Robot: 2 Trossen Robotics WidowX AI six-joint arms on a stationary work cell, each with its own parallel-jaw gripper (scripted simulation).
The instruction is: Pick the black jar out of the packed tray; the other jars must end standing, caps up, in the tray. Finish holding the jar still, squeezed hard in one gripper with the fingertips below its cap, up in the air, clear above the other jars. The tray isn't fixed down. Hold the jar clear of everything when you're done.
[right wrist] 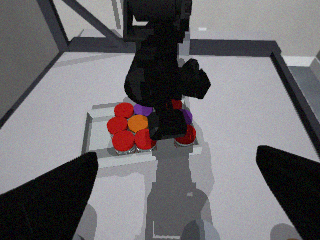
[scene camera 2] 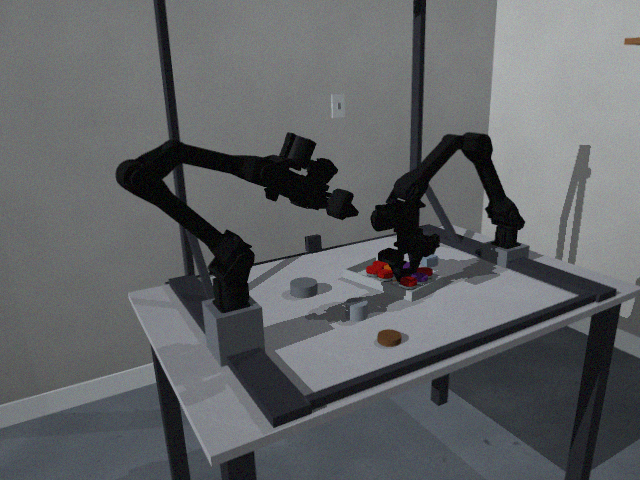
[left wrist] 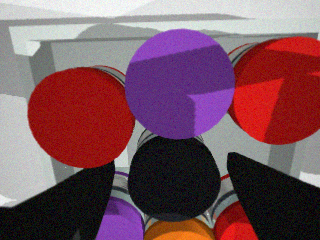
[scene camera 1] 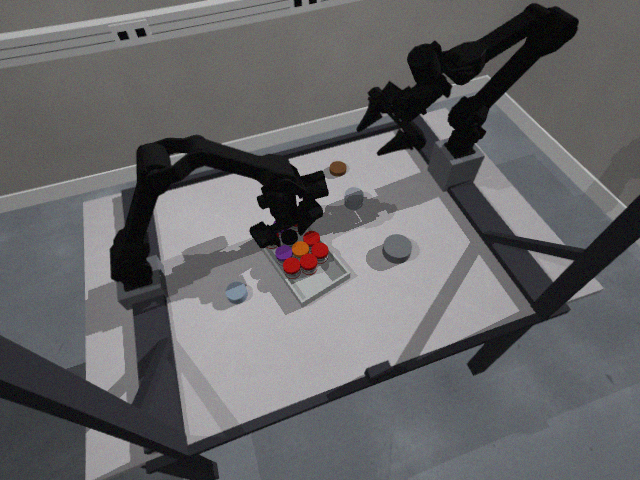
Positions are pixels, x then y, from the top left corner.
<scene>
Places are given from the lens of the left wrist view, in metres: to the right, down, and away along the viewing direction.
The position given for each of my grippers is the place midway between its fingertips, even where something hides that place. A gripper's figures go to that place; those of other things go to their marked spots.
my left gripper (left wrist: 170, 161): 0.01, 0.02, 0.12
black jar (left wrist: 173, 180): 0.01, 0.03, 0.09
</scene>
